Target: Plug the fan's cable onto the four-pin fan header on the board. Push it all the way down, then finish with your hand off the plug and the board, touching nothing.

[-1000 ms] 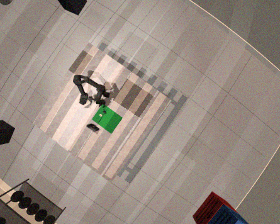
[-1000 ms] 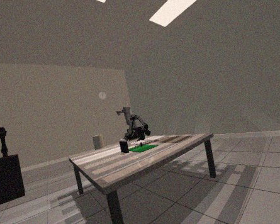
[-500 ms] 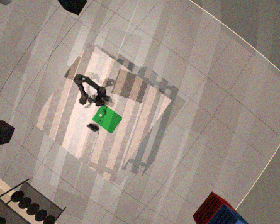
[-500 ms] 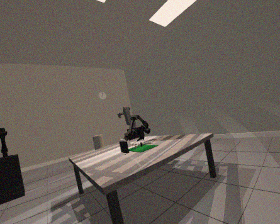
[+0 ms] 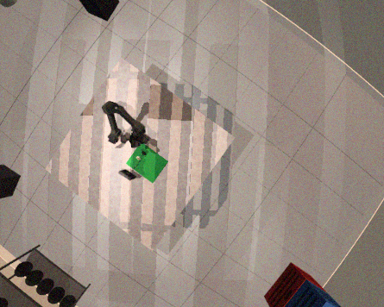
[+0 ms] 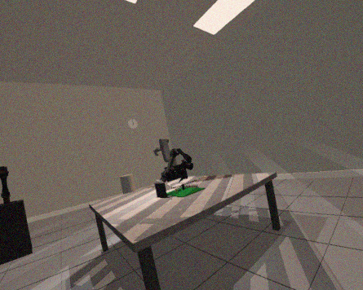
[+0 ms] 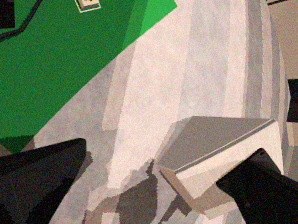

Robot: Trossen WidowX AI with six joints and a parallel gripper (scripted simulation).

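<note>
My gripper tip is now 130 mm short of the black fan plug, 60 mm above it and 30 mm to the left of it. Round my gripper tip: green board 190 mm ahead, 100 mm below, 90 mm to the right; cream four-pin fan header 100 mm ahead, 90 mm to the right, 80 mm below; black fan 250 mm to the right, 100 mm ahead, 30 mm below.
</note>
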